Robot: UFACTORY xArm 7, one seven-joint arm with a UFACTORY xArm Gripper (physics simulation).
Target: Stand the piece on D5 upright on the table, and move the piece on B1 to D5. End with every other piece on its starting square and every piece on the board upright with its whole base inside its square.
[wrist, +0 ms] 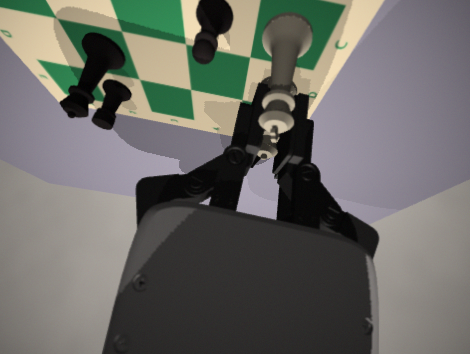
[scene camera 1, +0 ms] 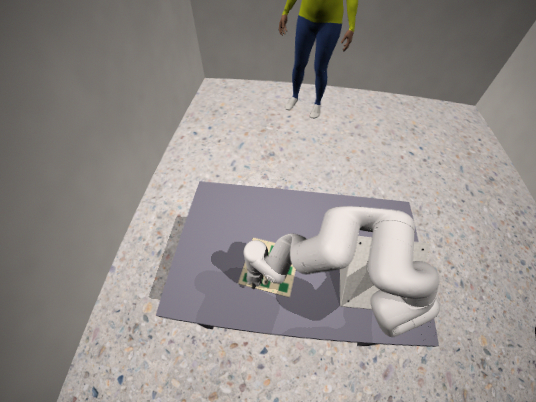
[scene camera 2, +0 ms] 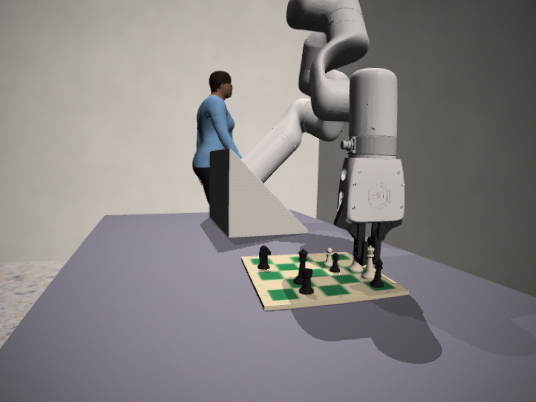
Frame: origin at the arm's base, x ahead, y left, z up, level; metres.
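Seen in the pictures: gripper, fingertip midpoint: [wrist: 275, 104] [scene camera 2: 366, 262]; arm's base, link origin: [scene camera 2: 246, 177].
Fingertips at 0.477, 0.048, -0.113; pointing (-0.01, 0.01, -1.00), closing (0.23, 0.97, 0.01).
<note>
Offsets run from my fingertips to a thing's top centre, as dx, dy, dz. Level surfaces: height alone.
The white queen @[+0.010, -0.002, +0.032] [scene camera 2: 369, 261] [wrist: 268, 150] on D5 stands upright between the fingers of my gripper [scene camera 2: 368, 256] [wrist: 275, 104], which is shut on it low over the board. In the wrist view the fingers and the white king cover much of the queen. The black knight @[-0.095, -0.142, +0.018] [scene camera 2: 263, 257] stands upright on B1, at the left of the board @[-0.042, -0.071, -0.021] [scene camera 2: 350, 298] in scene camera 2. The white king @[-0.028, +0.002, +0.042] [scene camera 2: 355, 268] [wrist: 287, 37] stands right beside the fingers on C5. The black bishop @[+0.045, -0.012, +0.023] [scene camera 2: 378, 277] stands on E5, in front of the queen.
A black queen @[-0.013, -0.113, +0.032] [scene camera 2: 301, 275] [wrist: 102, 52], a black rook @[+0.023, -0.125, +0.012] [scene camera 2: 306, 283] [wrist: 111, 102], a black pawn @[-0.038, -0.035, +0.010] [scene camera 2: 335, 263] [wrist: 205, 47] and a white pawn @[-0.070, -0.027, +0.010] [scene camera 2: 329, 258] stand elsewhere on the board. The arm's wedge-shaped base [scene camera 2: 260, 210] stands on the purple table @[dz -0.027] [scene camera 1: 280, 210] [scene camera 2: 150, 300]. Two people stand beyond the table.
</note>
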